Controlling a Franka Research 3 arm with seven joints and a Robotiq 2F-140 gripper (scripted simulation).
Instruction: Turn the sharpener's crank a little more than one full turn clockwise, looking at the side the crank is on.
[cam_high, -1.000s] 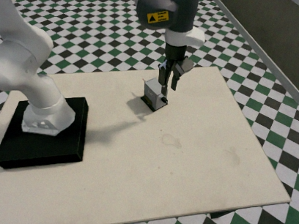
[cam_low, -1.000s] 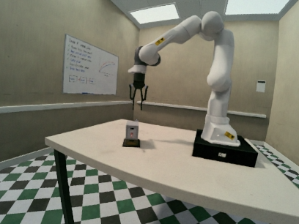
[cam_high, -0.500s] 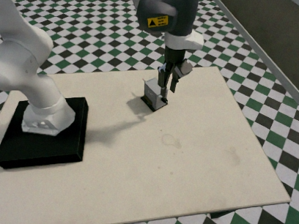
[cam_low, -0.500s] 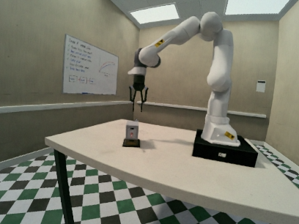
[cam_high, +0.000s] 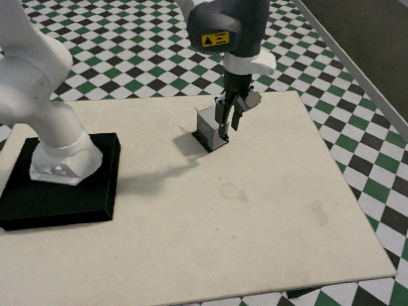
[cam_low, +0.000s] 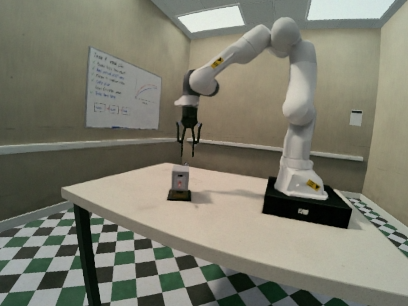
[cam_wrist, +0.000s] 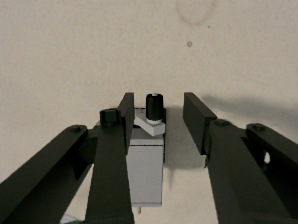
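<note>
Now: the black knob 7 cm below my hand, 1 cm to the left of it and 1 cm behind it.
</note>
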